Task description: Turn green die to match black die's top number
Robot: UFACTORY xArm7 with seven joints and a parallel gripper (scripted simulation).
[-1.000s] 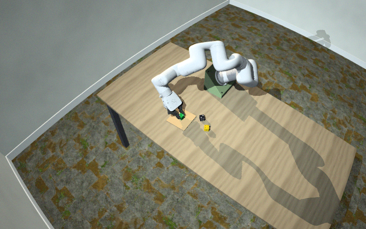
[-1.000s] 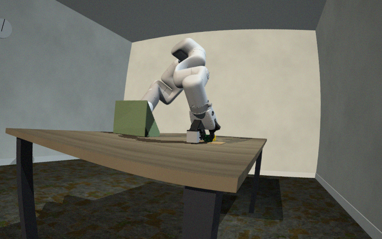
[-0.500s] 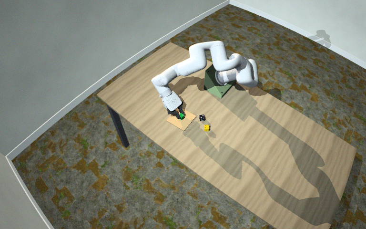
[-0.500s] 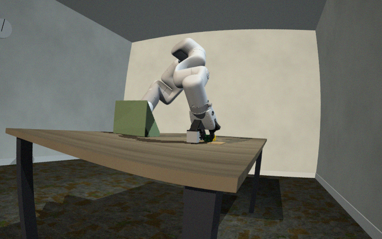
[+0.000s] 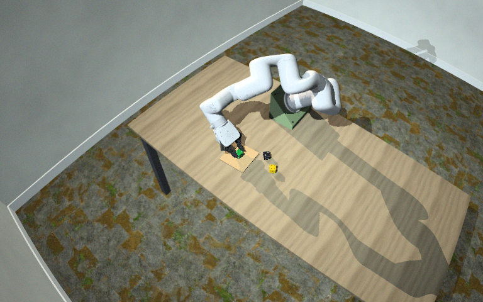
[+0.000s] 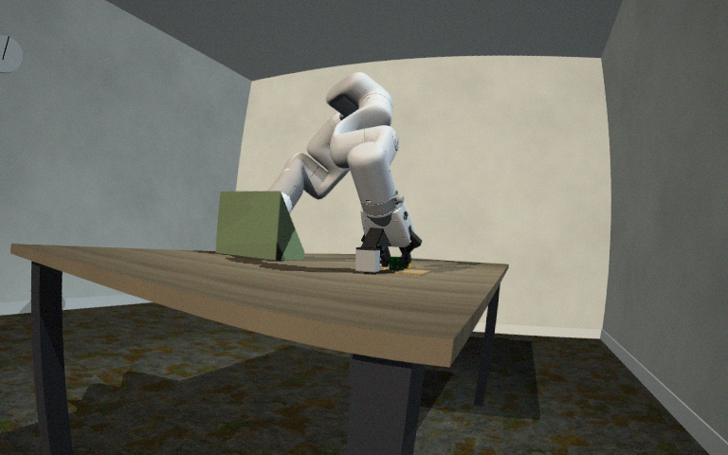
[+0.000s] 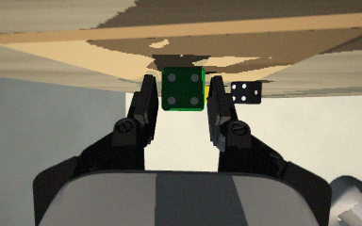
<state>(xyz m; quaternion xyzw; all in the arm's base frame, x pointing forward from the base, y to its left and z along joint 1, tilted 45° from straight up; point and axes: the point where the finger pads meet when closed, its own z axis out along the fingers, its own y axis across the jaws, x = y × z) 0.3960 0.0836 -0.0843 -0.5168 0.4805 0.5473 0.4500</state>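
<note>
Right now my hand is 10 mm to the right of the green die and 10 mm above it. Also, from my hand: black die: 90 mm behind, 110 mm to the left, 20 mm below; yellow die: 50 mm behind, 180 mm to the left, 20 mm below; tan mat: 10 mm to the left, 30 mm below.
</note>
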